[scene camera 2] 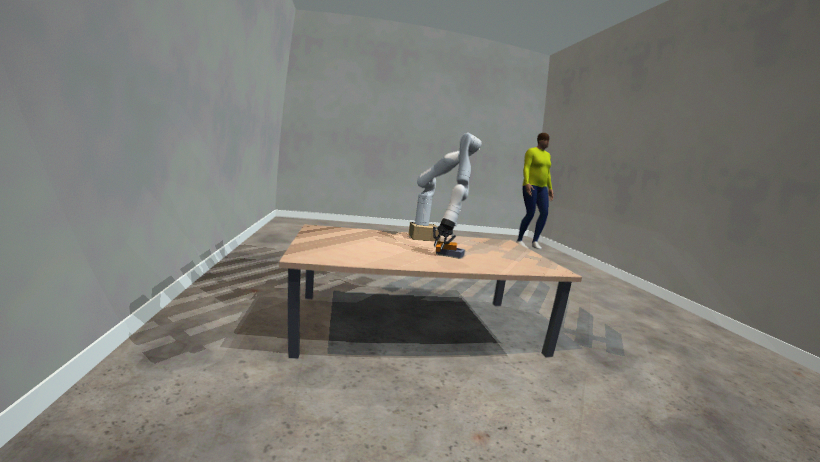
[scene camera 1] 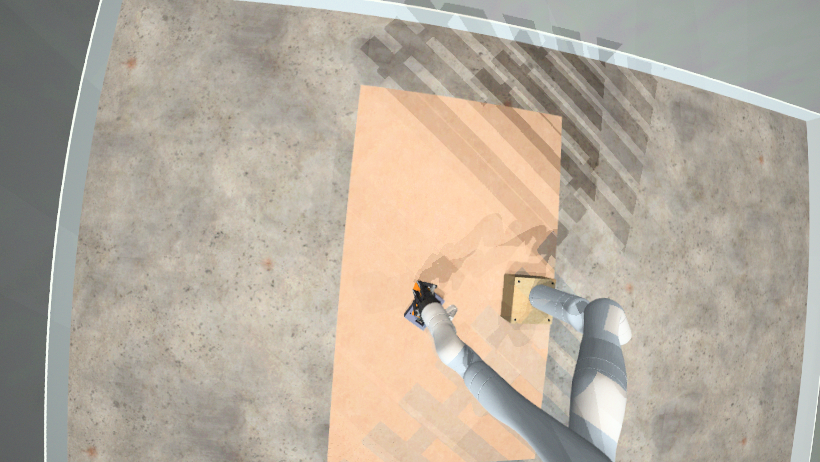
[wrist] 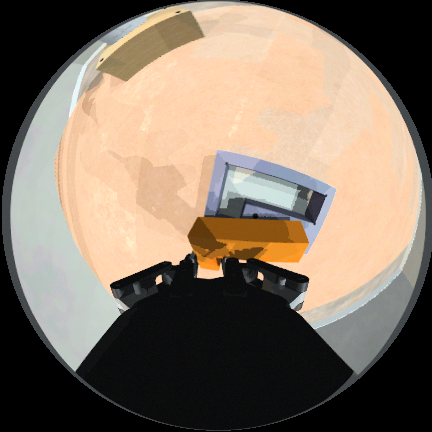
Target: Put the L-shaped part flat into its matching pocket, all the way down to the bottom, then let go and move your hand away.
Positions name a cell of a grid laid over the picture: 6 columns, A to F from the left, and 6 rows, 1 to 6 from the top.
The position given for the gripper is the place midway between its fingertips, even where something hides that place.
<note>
The gripper (wrist: C4) grips an orange L-shaped part (wrist: C4), which still rests on a blue-grey pocket block (wrist: D3).
</note>
